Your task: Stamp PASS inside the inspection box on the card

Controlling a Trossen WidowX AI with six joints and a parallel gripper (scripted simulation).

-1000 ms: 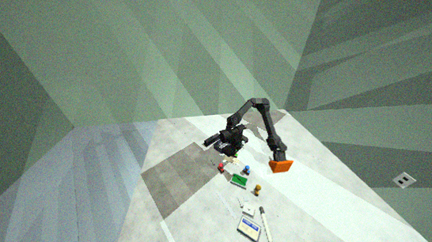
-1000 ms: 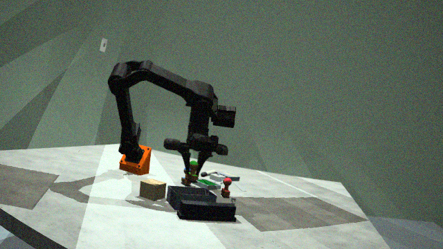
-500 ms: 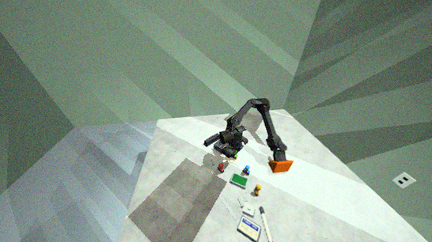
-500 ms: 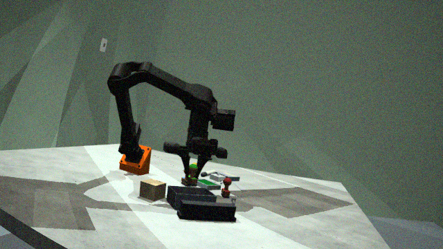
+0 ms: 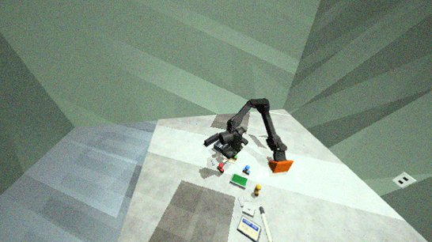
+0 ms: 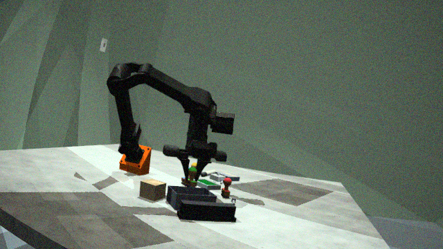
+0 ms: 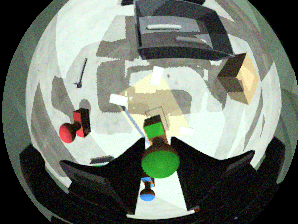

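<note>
My gripper tip is 4 cm above the card, 1 cm to the left of it and 1 cm short of it. Also, from my gripper tip: green-knobbed stamp: right at my gripper tip; blue-knobbed stamp: 10 cm to the left, 5 cm behind, 2 cm below; red-knobbed stamp: 10 cm ahead, 6 cm to the left, 2 cm below.
</note>
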